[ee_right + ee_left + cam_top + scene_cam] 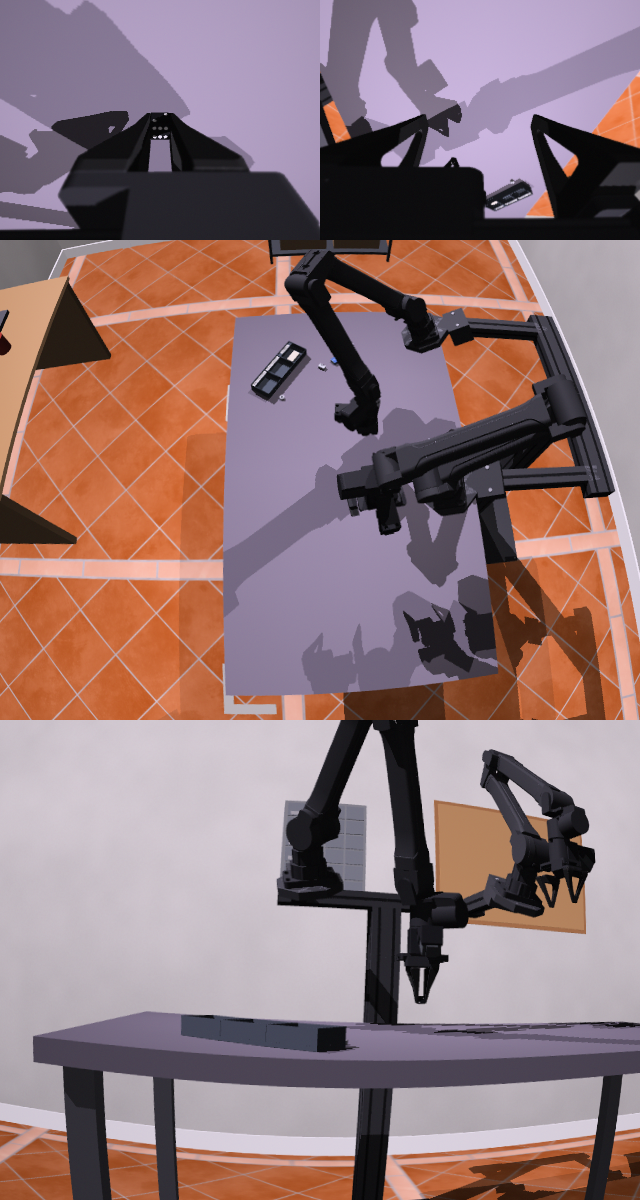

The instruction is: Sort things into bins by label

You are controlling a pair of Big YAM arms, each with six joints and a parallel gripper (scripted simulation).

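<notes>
The white card lies 380 mm to the right of my right hand, 250 mm ahead of it and 60 mm below it. From my right hand the other things lie so: bin row: 310 mm to the right, 300 mm ahead, 60 mm below.
</notes>
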